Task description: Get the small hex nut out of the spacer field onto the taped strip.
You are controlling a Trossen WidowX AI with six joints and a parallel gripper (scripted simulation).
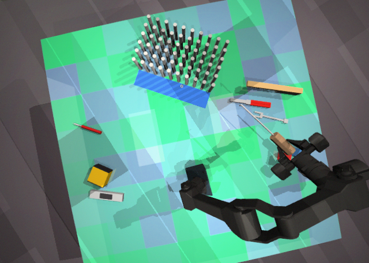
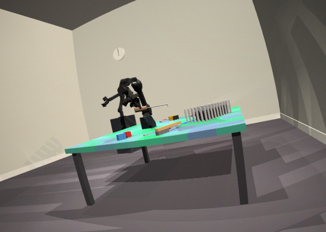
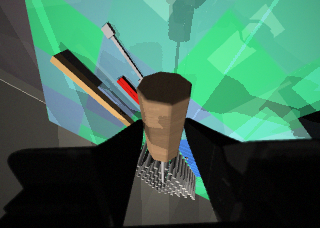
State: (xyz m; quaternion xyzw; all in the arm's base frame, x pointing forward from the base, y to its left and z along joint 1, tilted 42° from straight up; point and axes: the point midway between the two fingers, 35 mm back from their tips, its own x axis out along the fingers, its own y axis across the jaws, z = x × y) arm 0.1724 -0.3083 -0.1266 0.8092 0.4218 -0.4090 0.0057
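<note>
The wire hook tool lies 80 mm ahead of my gripper tip, 70 mm to the left of it and 10 mm below it. Also, from my gripper tip: red block (90 mm behind, 110 mm to the right, 160 mm below); grey fork tool (100 mm ahead, 70 mm to the right, 180 mm below); blue cube (80 mm behind, 190 mm to the right, 160 mm below).
</note>
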